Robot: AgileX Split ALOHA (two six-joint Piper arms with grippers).
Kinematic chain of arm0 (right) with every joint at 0, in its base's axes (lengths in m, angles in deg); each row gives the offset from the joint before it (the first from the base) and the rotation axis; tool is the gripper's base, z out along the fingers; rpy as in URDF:
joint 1: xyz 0 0 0.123 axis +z
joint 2: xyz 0 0 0 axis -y
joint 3: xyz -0.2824 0 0.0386 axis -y
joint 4: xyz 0.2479 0 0.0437 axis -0.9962 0 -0.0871
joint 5: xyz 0 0 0 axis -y
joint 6: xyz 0.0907 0 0.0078 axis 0.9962 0 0.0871
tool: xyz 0 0 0 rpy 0 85 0
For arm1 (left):
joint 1: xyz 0 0 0.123 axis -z
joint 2: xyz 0 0 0 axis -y
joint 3: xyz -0.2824 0 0.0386 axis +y
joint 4: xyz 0.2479 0 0.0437 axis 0.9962 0 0.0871
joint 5: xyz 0 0 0 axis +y
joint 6: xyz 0.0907 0 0.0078 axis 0.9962 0 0.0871
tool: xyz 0 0 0 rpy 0 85 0
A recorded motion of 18 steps. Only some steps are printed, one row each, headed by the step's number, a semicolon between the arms.
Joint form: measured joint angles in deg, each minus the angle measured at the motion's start. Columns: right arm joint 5, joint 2, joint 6, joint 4, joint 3, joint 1; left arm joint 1, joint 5, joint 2, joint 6, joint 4, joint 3.
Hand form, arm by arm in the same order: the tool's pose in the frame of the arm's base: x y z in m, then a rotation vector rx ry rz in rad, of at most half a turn. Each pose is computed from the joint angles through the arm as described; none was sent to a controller.
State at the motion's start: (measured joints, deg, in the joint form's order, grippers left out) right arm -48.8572 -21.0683 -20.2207 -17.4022 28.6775 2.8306; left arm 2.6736 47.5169 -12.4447 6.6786 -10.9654 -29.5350
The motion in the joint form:
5: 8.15 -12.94 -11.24 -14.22 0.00 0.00; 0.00 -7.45 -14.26 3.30 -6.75 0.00
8: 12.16 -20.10 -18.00 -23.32 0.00 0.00; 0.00 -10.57 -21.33 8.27 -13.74 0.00
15: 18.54 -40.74 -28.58 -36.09 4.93 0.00; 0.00 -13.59 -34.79 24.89 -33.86 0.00
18: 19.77 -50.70 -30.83 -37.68 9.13 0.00; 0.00 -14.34 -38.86 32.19 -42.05 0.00
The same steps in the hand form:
5: 0.1053 0.0364 0.2824 -0.3685 2.1547 0.3492; 0.0861 -0.0219 0.2944 0.0982 2.1077 -0.2751
8: 0.1293 0.0420 0.2765 -0.3427 2.1632 0.4349; 0.1093 -0.0280 0.2885 0.0991 2.1544 -0.3536
15: 0.1990 0.0469 0.2554 -0.2573 2.2711 0.5122; 0.1499 -0.0429 0.2710 0.1186 2.2276 -0.5528
18: 0.2335 0.0480 0.2403 -0.2454 2.3444 0.5141; 0.1622 -0.0475 0.2655 0.1218 2.2261 -0.6179

